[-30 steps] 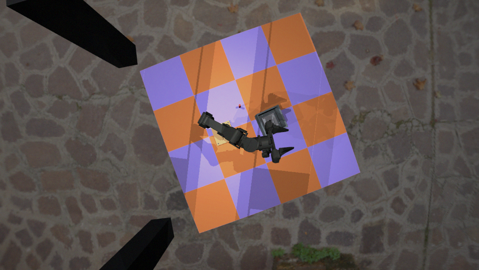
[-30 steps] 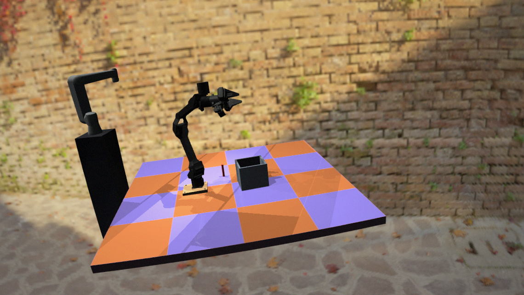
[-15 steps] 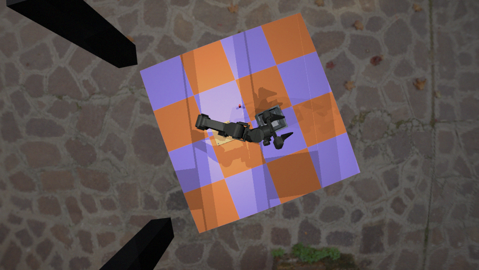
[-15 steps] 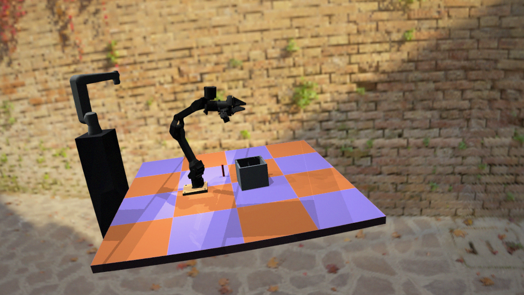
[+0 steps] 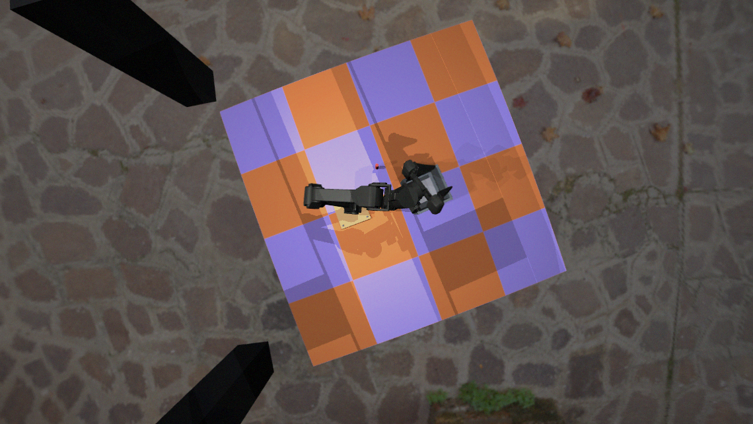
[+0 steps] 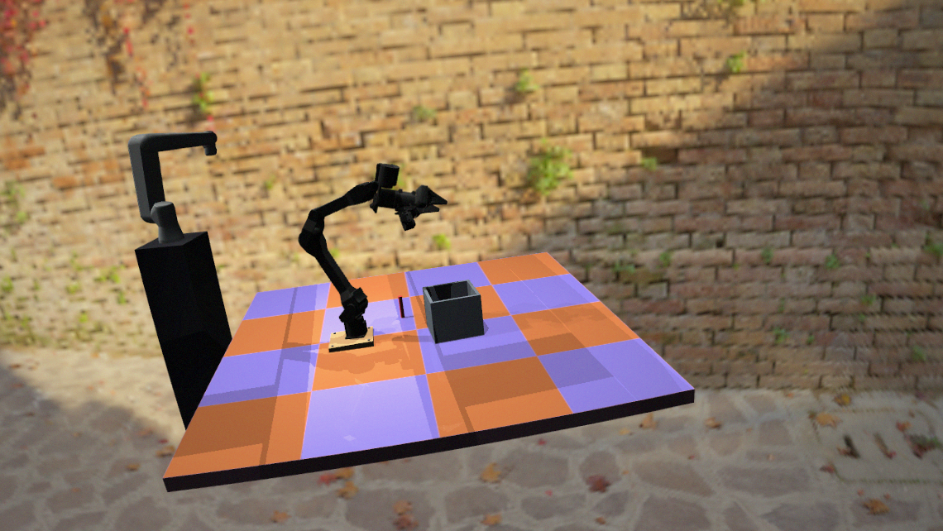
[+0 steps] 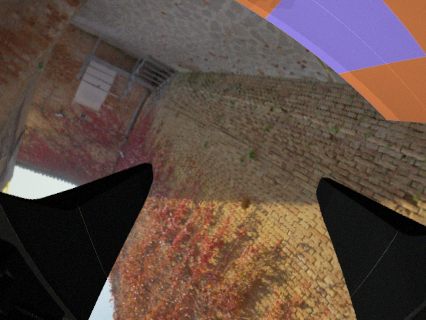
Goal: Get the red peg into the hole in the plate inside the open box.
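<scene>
The red peg lies 37 cm below my gripper tip, 20 cm behind it and 12 cm to the left of it.
</scene>
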